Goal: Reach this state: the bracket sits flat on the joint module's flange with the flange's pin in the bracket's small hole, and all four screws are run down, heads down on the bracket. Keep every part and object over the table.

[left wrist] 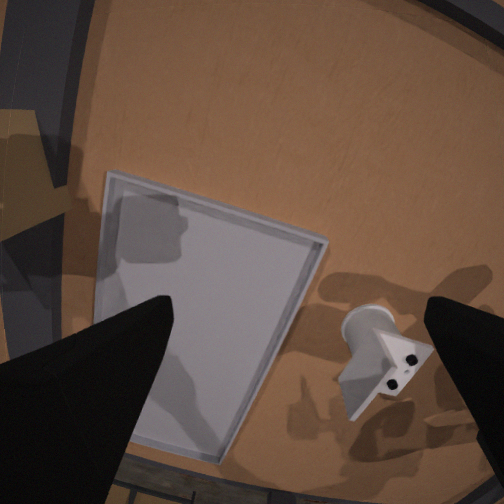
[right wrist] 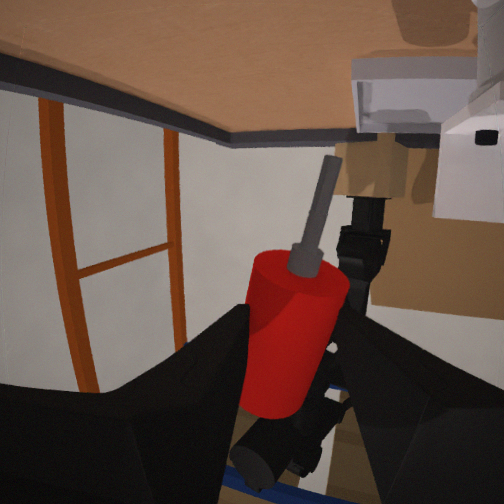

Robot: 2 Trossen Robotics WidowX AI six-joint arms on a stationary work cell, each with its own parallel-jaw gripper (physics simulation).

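In the left wrist view the grey joint module (left wrist: 367, 330) stands on the brown table with the white bracket (left wrist: 387, 372) on it; two black screw heads (left wrist: 402, 372) show on the bracket's face. My left gripper (left wrist: 300, 325) is open and empty, high above the table. My right gripper (right wrist: 295, 330) is shut on the red handle of a screwdriver (right wrist: 292, 330); its grey shaft (right wrist: 320, 210) points up and away, to the left of the bracket (right wrist: 470, 165). One dark screw head (right wrist: 486, 137) shows on the bracket there.
A shallow grey tray (left wrist: 205, 310) lies on the table left of the joint module and looks empty. In the right wrist view the tray (right wrist: 410, 95) sits by the table's dark edge (right wrist: 150, 117), with a black arm (right wrist: 362, 250) beyond.
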